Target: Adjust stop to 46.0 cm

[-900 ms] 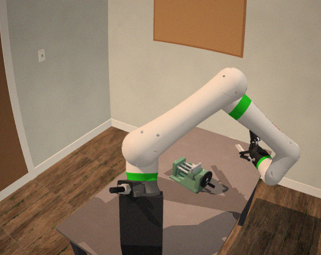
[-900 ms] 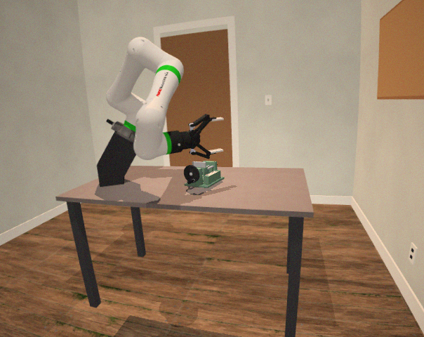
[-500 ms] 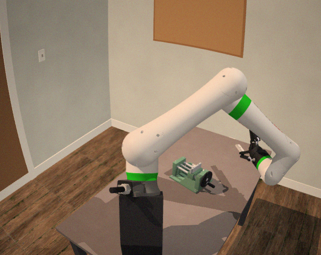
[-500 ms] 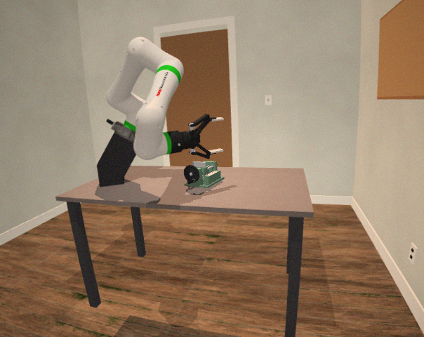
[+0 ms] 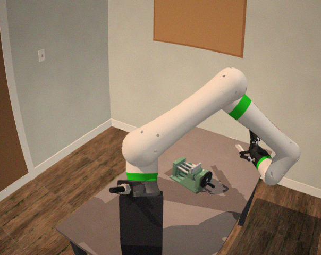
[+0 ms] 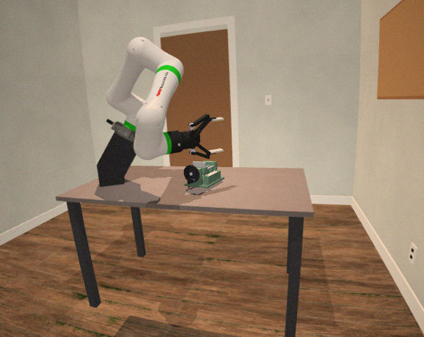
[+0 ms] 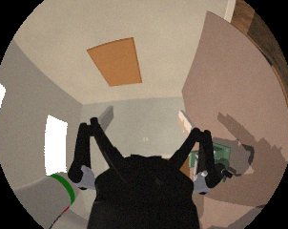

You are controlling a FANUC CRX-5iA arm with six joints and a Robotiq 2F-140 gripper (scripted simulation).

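Right now my hand is 20 cm past the black handwheel, 5 cm to the right of it and 24 cm above it. Round my hand: green stop fixture: 19 cm behind, 15 cm to the left, 20 cm below.
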